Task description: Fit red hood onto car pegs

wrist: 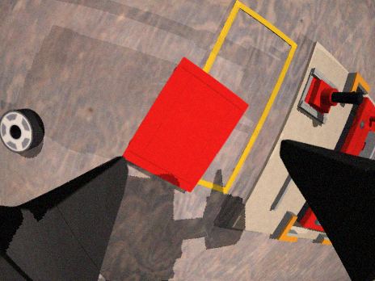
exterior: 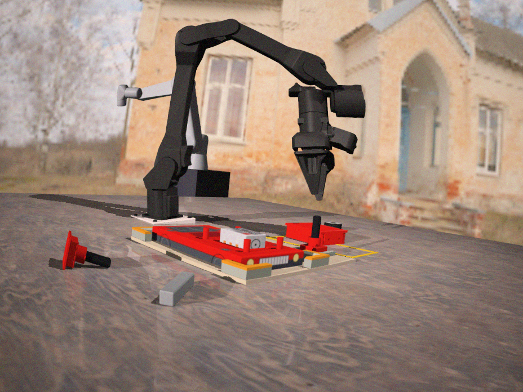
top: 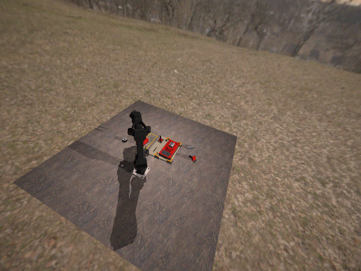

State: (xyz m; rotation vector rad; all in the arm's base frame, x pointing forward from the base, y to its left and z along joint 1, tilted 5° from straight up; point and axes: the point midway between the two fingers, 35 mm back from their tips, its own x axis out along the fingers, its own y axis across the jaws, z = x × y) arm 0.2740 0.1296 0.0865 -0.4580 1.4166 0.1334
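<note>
My gripper tip is now 60 mm above the red hood. Round my gripper tip: tan jig (230 mm to the right, 70 mm below, 10 mm ahead); white engine block (270 mm to the right, 50 mm below, 40 mm ahead).
</note>
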